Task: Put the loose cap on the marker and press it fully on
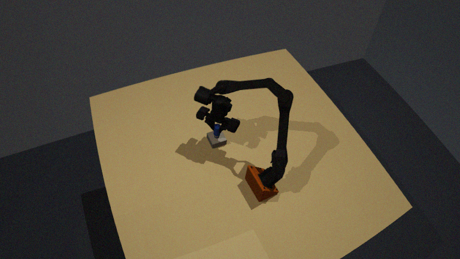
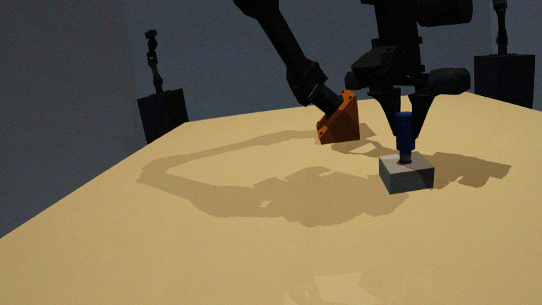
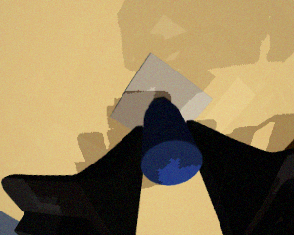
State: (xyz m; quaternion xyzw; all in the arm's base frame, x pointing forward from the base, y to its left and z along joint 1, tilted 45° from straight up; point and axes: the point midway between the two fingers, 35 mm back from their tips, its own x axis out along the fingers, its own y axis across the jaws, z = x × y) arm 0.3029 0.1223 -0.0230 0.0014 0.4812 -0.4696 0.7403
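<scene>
Now: gripper tip 10 mm below the blue marker cap. From my gripper tip the other things lie so: grey holder block 60 mm below.
</scene>
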